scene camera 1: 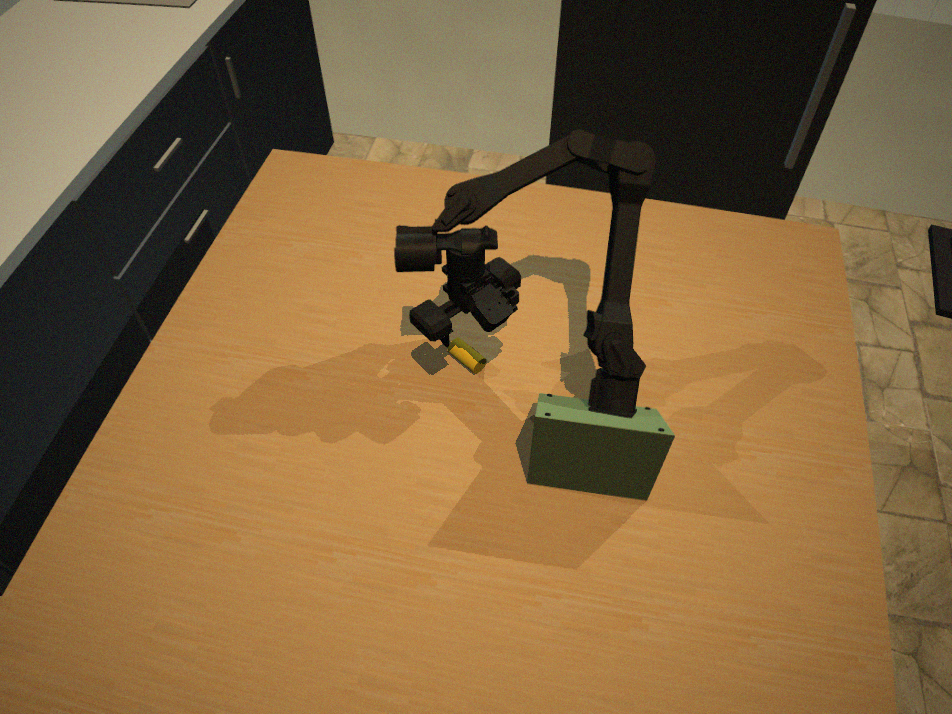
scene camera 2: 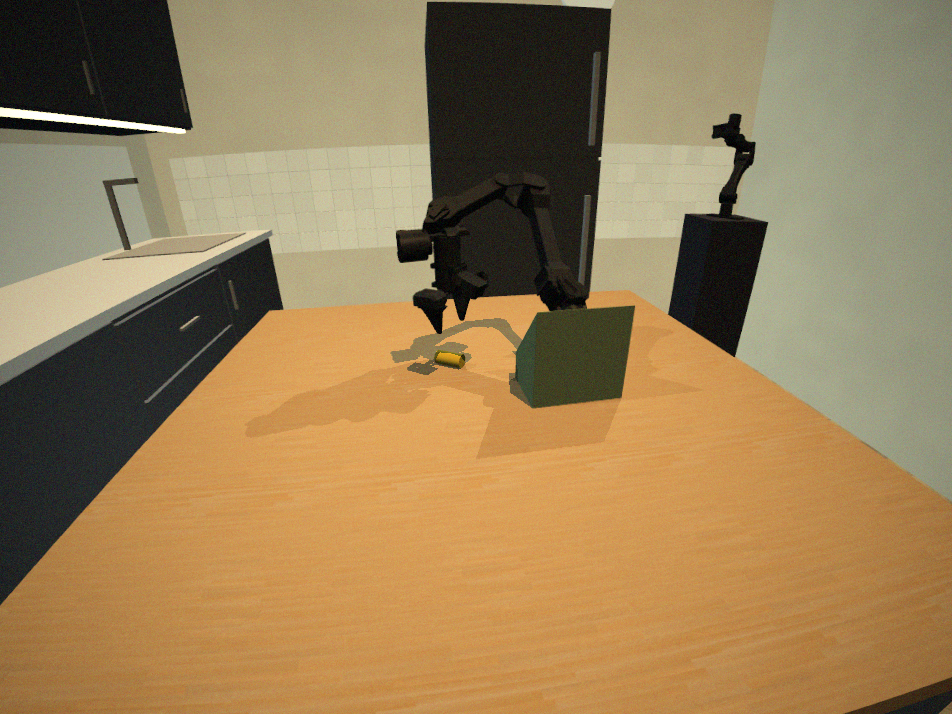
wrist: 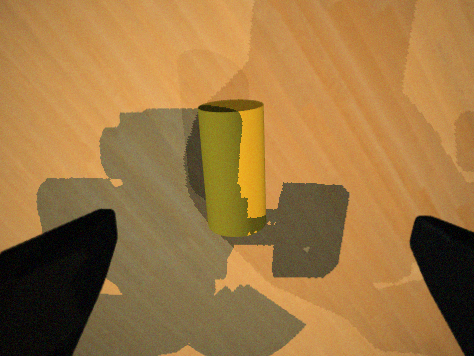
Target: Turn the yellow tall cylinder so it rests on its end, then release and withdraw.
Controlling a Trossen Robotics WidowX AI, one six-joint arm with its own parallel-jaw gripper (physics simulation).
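Observation:
The yellow cylinder (scene camera 1: 466, 355) (scene camera 2: 449, 358) (wrist: 222, 170) lies on its side on the wooden table, partly in the arm's shadow. In the wrist view its long axis runs nearly up and down the picture, one round end at the top. My gripper (scene camera 1: 470, 335) (scene camera 2: 451, 325) (wrist: 265, 226) is open and empty, pointing down above the table, with its fingertips above the cylinder and apart from it. In the wrist view the fingers stand wide on either side, and the cylinder shows between them, somewhat nearer the left finger. In scene camera 1 one fingertip is hidden.
The arm stands on a green base block (scene camera 1: 599, 457) (scene camera 2: 580, 357), to the right of the cylinder in both scene views. The wooden table (scene camera 1: 384, 599) (scene camera 2: 461, 576) bears several arm shadows. Dark cabinets (scene camera 1: 99, 307) (scene camera 2: 92, 415) stand beyond its left edge, and a dark fridge (scene camera 2: 507, 92) behind.

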